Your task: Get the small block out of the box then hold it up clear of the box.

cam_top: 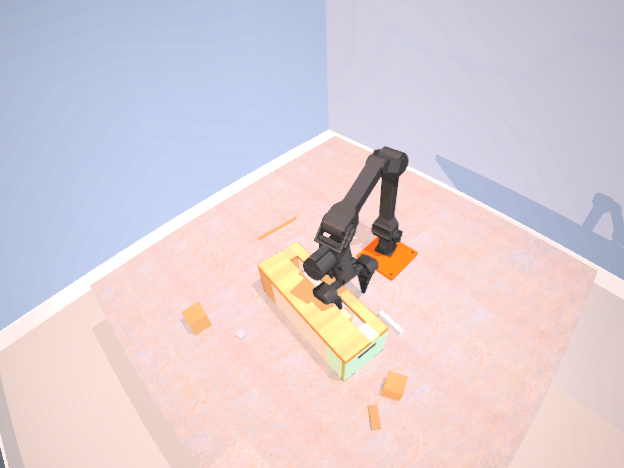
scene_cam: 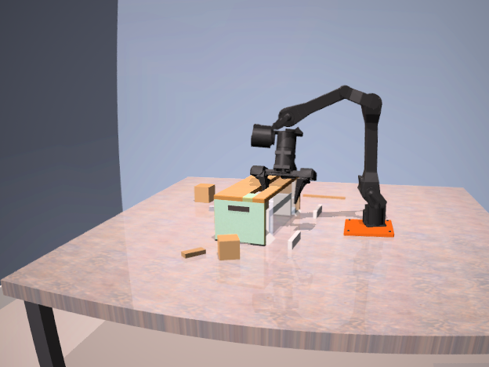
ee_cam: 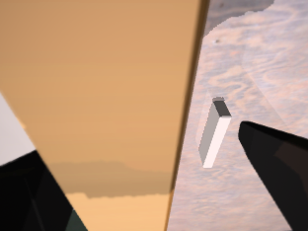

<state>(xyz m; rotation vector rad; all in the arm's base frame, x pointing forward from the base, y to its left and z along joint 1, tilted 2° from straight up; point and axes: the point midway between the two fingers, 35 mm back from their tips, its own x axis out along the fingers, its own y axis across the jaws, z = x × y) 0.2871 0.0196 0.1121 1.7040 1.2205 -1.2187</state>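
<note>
Now: gripper tip 50 mm short of the tan block and 10 mm to the right of it. Round my gripper tip: box 20 mm ahead, 60 mm to the right, 20 mm below; then thin stick 180 mm behind, 410 mm to the right, 80 mm below.
</note>
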